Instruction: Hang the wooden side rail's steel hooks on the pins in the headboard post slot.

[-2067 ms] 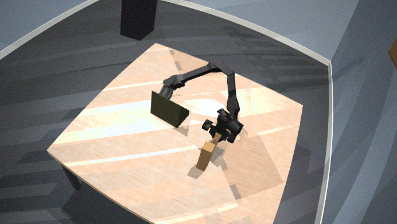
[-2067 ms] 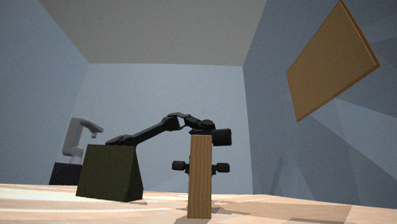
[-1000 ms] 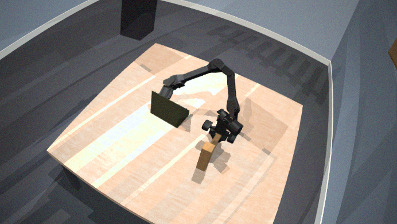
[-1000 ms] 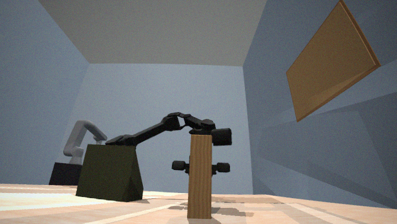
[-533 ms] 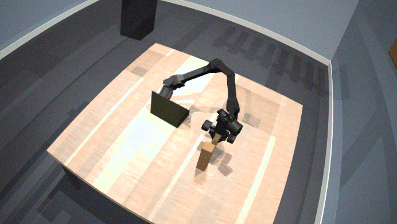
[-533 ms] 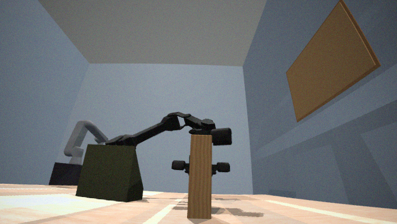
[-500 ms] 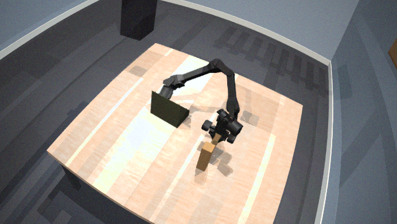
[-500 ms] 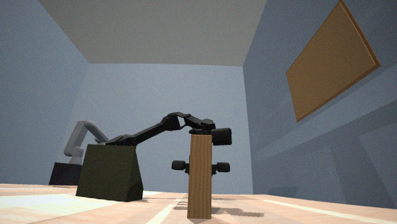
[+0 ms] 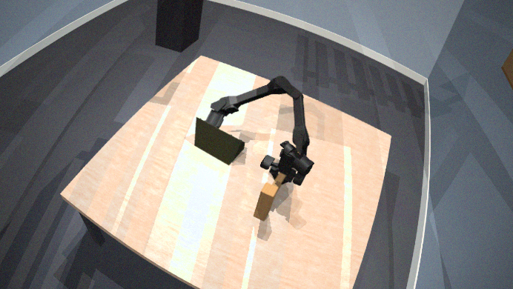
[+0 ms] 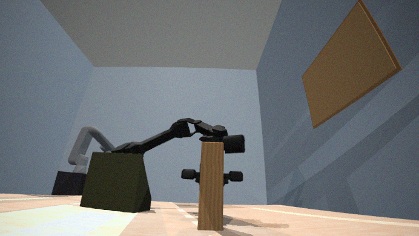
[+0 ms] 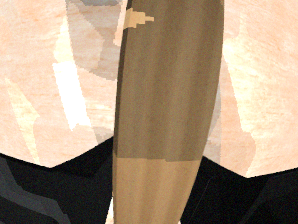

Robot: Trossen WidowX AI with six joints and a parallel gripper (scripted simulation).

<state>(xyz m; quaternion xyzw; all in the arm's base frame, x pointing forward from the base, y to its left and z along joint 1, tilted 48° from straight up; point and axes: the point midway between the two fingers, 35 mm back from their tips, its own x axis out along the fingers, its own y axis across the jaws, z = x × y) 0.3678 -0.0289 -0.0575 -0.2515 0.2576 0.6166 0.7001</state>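
Right now my gripper tip is 16 cm to the left of the wooden headboard post, 4 cm below it and 1 cm past it.
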